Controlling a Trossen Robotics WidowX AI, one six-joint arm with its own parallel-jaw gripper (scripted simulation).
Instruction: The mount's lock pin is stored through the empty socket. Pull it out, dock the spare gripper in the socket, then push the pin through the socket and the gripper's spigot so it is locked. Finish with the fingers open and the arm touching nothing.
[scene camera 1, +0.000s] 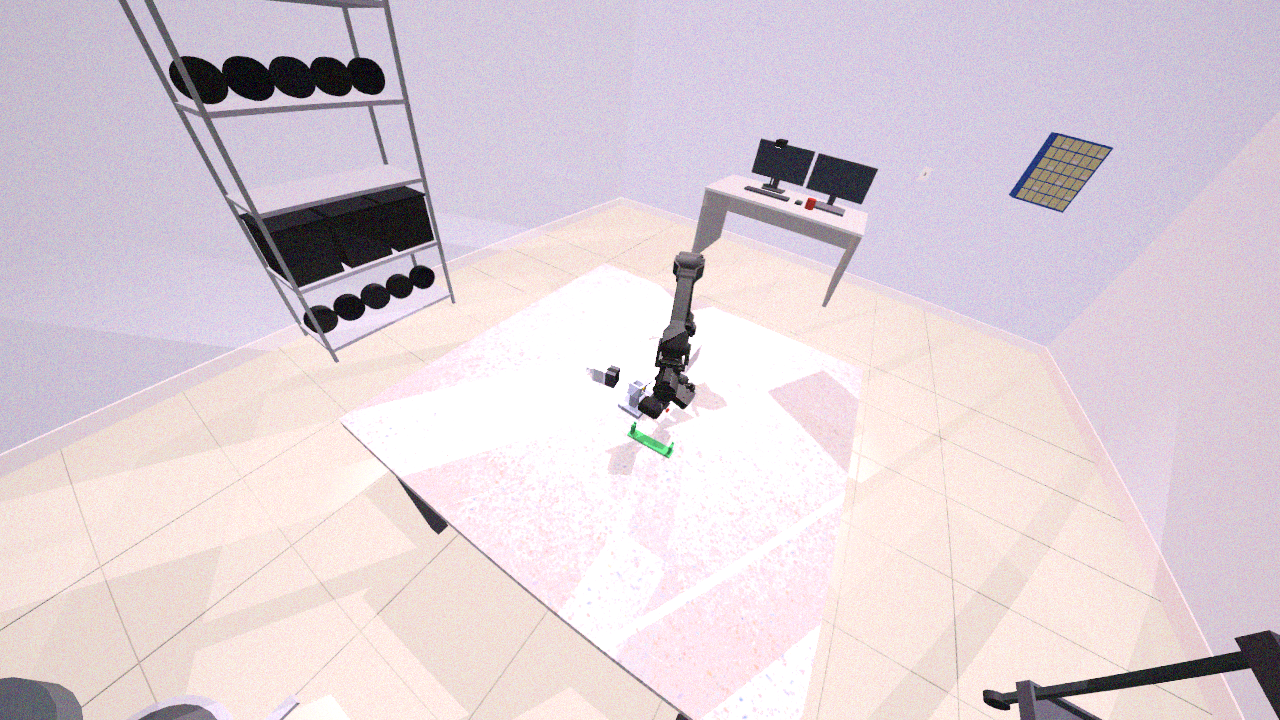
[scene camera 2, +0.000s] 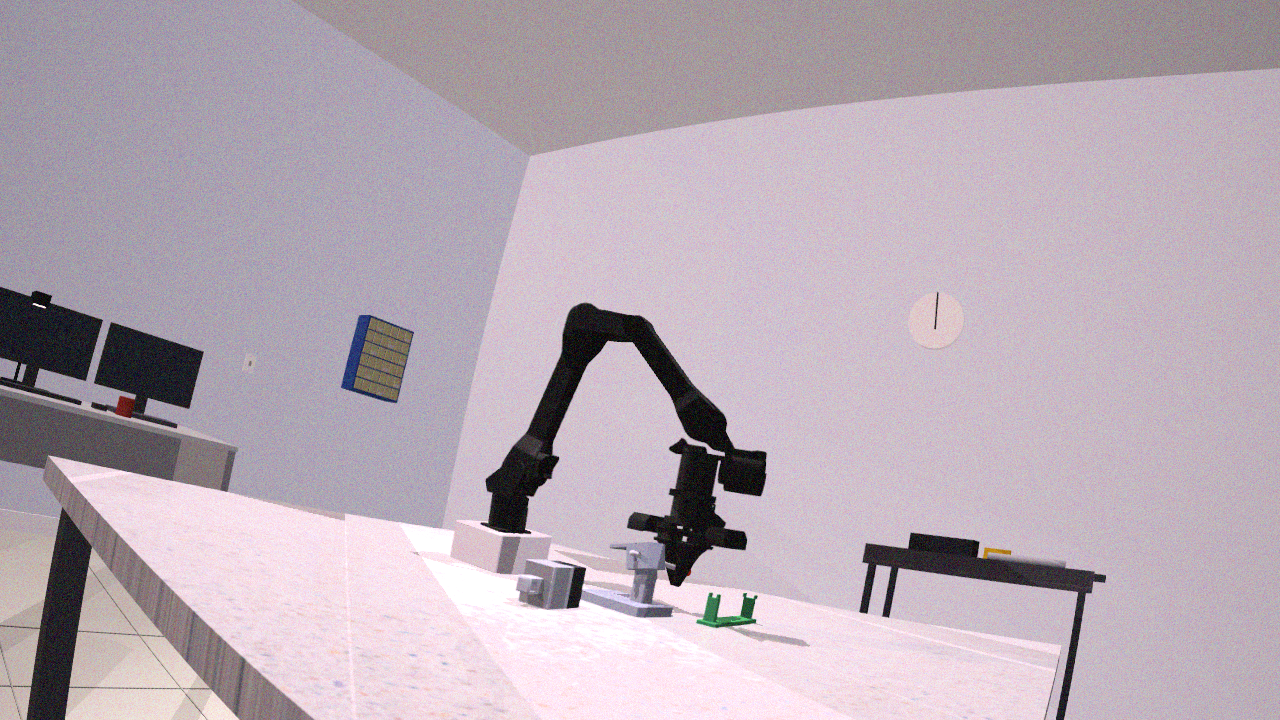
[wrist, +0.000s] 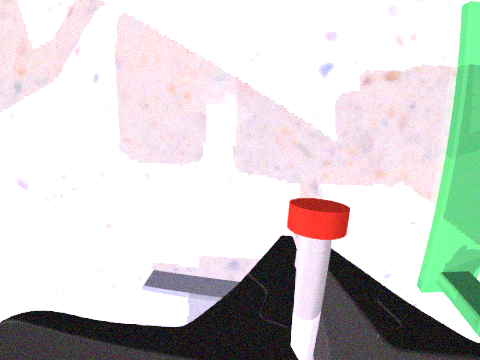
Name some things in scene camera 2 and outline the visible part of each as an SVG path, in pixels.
The gripper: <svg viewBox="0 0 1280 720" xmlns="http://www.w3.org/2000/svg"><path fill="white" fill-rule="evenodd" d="M684 483L676 483L675 489L670 488L669 495L673 496L670 516L664 515L663 518L634 512L629 517L627 523L628 529L658 534L658 536L654 536L654 540L657 540L660 544L665 544L665 562L676 565L675 570L666 567L670 584L675 587L681 586L699 556L708 549L712 550L712 546L746 550L747 545L744 531L725 529L726 522L715 514L716 497L712 496L713 489Z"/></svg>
A spare gripper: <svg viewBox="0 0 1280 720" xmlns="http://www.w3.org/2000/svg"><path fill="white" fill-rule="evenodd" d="M525 560L523 575L518 575L515 590L520 592L519 602L545 610L579 607L584 586L585 567L557 560Z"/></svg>
